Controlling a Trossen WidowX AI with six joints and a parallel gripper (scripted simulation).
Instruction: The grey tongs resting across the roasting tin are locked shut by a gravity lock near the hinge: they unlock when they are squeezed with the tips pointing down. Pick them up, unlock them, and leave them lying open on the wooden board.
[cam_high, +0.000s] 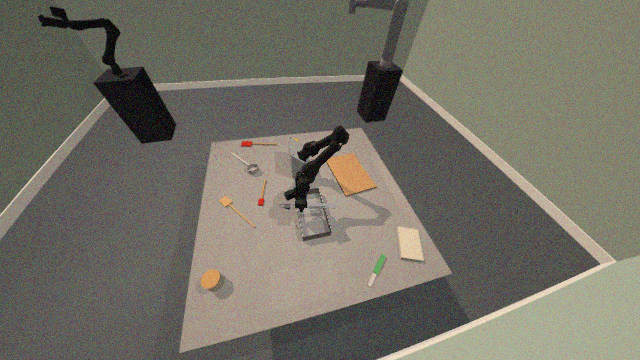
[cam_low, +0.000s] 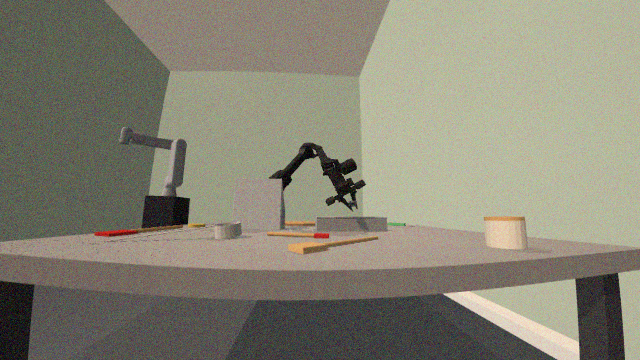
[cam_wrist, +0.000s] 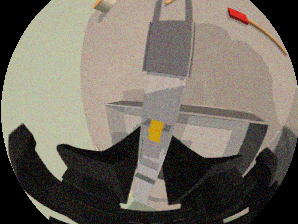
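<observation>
Now: the roasting tin 6 cm to the left of my gripper tip, 6 cm below it and 1 cm behind it. Round my gripper tip: red brush: 22 cm behind, 20 cm to the right, 8 cm below; then green-handled tool: 39 cm ahead, 30 cm to the left, 8 cm below; then yellow lock piece: 3 cm above, 2 cm to the right, 2 cm behind.
</observation>
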